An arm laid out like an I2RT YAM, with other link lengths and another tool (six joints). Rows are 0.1 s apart.
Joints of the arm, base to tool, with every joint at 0 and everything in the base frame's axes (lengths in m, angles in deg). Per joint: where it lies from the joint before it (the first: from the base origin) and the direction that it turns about. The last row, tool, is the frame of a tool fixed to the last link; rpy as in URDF.
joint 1: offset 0 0 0.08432 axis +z
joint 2: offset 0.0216 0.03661 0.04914 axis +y
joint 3: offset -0.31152 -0.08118 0 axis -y
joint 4: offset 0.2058 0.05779 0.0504 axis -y
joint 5: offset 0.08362 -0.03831 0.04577 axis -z
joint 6: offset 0.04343 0 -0.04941 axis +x
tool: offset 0.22 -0.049 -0.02 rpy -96.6 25.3 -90
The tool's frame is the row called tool.
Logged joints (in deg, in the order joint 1, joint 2, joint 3, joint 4, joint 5, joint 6), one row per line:
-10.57, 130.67, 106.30, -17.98, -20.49, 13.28
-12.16, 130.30, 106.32, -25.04, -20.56, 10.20
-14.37, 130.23, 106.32, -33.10, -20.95, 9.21
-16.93, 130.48, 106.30, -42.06, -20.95, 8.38
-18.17, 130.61, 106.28, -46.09, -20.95, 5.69
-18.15, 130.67, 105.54, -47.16, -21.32, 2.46
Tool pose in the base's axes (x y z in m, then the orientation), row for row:
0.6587, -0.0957, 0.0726, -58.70, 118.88, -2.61
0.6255, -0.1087, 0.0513, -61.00, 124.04, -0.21
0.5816, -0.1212, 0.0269, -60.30, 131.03, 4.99
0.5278, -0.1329, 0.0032, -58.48, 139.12, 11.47
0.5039, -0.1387, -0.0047, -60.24, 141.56, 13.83
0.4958, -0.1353, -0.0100, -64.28, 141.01, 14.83
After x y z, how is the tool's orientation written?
As a rotation vector, in degrees.
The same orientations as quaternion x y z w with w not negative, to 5 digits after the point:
-0.40534, 0.82089, -0.01802, 0.40188
-0.41230, 0.83839, -0.00142, 0.35651
-0.39772, 0.86424, 0.03291, 0.30631
-0.37438, 0.89063, 0.07343, 0.24745
-0.38035, 0.89380, 0.08732, 0.22100
-0.40364, 0.88545, 0.09312, 0.21066

